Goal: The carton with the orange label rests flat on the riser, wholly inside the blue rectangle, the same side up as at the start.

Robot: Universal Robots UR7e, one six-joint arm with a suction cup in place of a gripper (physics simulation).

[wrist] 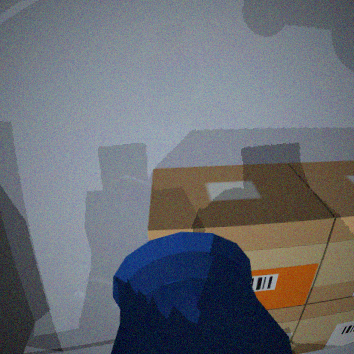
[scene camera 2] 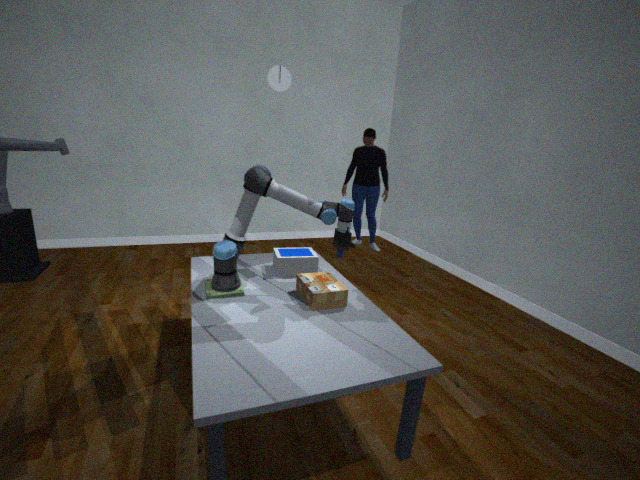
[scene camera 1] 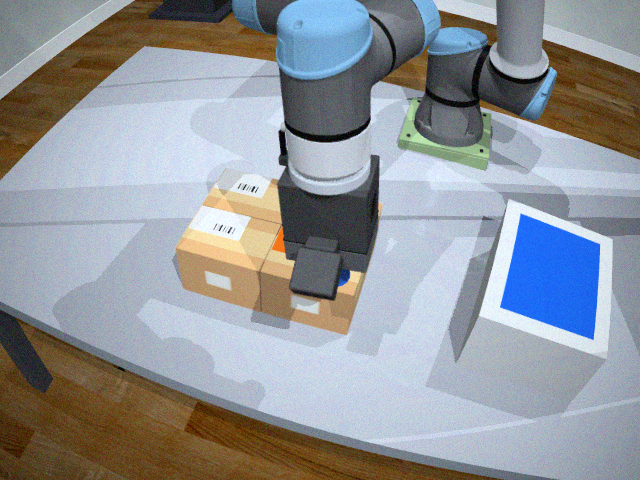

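Seen in the pictures: hand, its tool point: (wrist: 183, 289) (scene camera 2: 339, 256); arm's base, origin of its link: (scene camera 2: 226, 285) (scene camera 1: 448, 127).
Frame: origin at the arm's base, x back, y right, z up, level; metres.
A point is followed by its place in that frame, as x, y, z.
The carton with the orange label (scene camera 1: 276, 281) @(-0.547, 0.195, 0.053) (scene camera 2: 323, 277) @(-0.487, 0.170, 0.065) (wrist: 280, 240) @(-0.532, 0.181, 0.065) stands flat on the table, label up, in a tight block with other cartons. Its top is partly hidden by the tool in scene camera 1 and by the cup in the wrist view. My gripper (scene camera 1: 343, 277) (scene camera 2: 339, 253) (wrist: 182, 260), a blue suction cup, holds nothing. In scene camera 2 it hangs in the air, with a gap between it and the carton block. The white riser (scene camera 1: 532, 356) @(-0.572, -0.171, 0.048) (scene camera 2: 295, 267) @(-0.419, -0.094, 0.030) stands apart from the cartons, with the blue rectangle (scene camera 1: 553, 273) @(-0.451, -0.186, 0.093) (scene camera 2: 295, 252) @(-0.447, -0.186, 0.093) on its top.
A white-labelled carton (scene camera 1: 219, 258) @(-0.543, 0.279, 0.065) (scene camera 2: 333, 297) @(-0.467, 0.347, 0.033) touches the orange-labelled one, and another white-labelled carton (scene camera 1: 235, 198) @(-0.424, 0.302, 0.065) (scene camera 2: 305, 286) @(-0.361, 0.234, 0.055) is in the same block. The arm's green base plate (scene camera 1: 444, 149) @(-0.084, 0.003, -0.002) (scene camera 2: 224, 295) @(0.020, 0.092, -0.015) is on the table. A person (scene camera 2: 368, 165) stands beyond the table.
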